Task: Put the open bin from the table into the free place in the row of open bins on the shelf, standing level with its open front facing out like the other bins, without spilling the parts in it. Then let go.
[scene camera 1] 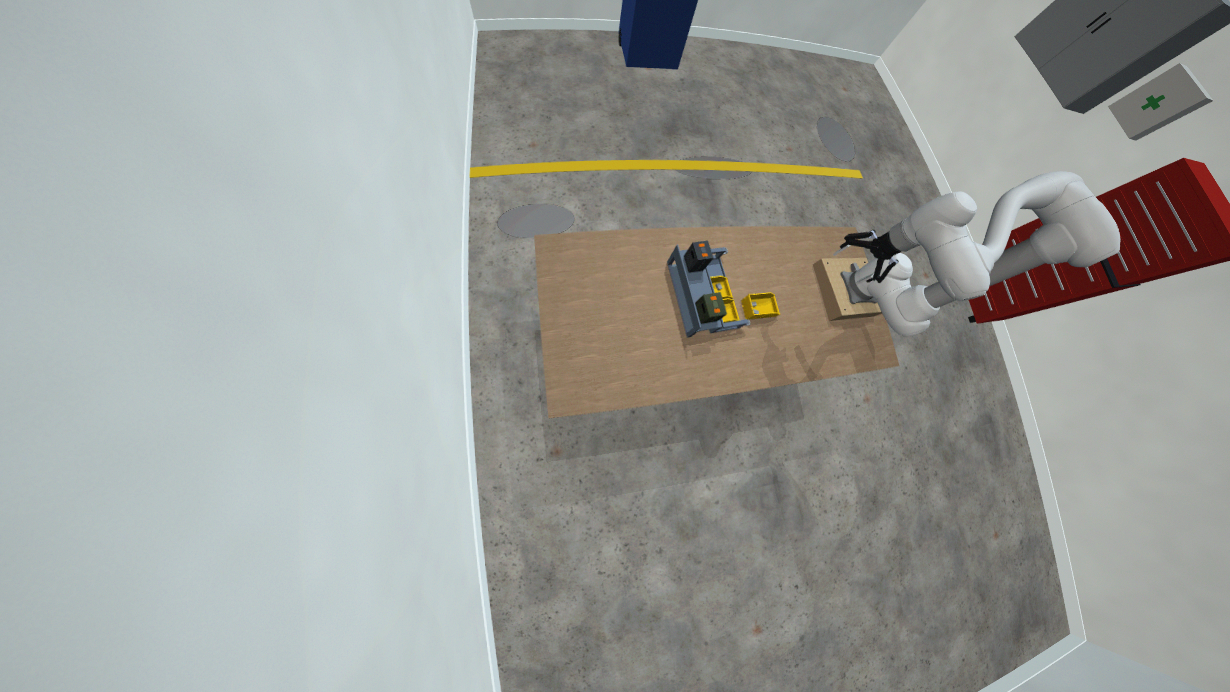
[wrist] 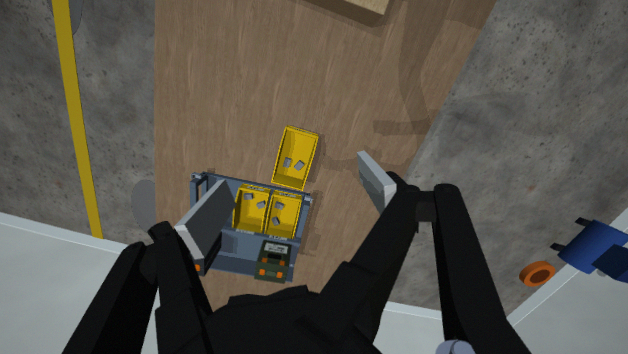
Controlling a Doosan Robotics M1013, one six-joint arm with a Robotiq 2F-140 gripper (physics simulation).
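Where they show: gripper, fingertip midpoint: [scene camera 1: 846,267] [wrist: 293,179]; arm's base, origin of the base link: [scene camera 1: 858,287].
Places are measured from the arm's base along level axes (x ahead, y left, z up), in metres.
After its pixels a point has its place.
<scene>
The open bin [scene camera 1: 762,305] @(x 0.547, y 0.052, z -0.078 m) [wrist: 296,155] @(x 0.572, y 0.069, z -0.078 m) is yellow, stands upright on the table [scene camera 1: 602,344] @(x 1.343, y 0.194, z -0.081 m) [wrist: 225,100] @(x 0.480, y -0.183, z -0.081 m) and holds small grey parts. It is beside the blue-grey shelf [scene camera 1: 679,288] @(x 0.963, y -0.047, z -0.075 m) [wrist: 235,265] @(x 0.978, y -0.013, z 0.054 m), at its bin side. Two yellow bins with grey parts, one [scene camera 1: 720,286] [wrist: 251,210] and another [scene camera 1: 730,311] @(x 0.729, y 0.078, z -0.071 m) [wrist: 285,215] @(x 0.809, y 0.102, z -0.072 m), stand side by side on the shelf. The free place is beside them, partly hidden by a finger in the wrist view. My gripper [scene camera 1: 854,265] @(x 0.453, y 0.063, z 0.361 m) [wrist: 293,179] @(x 0.453, y 0.063, z 0.361 m) is open and empty, high above the table, near the arm's base in the scene view.
A dark green case [scene camera 1: 710,307] @(x 0.918, y 0.117, z 0.116 m) [wrist: 272,260] @(x 0.855, y 0.097, z 0.104 m) and a black case [scene camera 1: 698,255] @(x 0.942, y -0.101, z 0.141 m) sit on the shelf's upper level, behind the bins. The arm's base stands on a wooden block [scene camera 1: 830,292] @(x 0.174, y 0.016, z -0.019 m) [wrist: 360,6] @(x 0.171, y 0.094, z 0.008 m) at the table's end. A red drawer cabinet [scene camera 1: 1156,215] is beyond the arm.
</scene>
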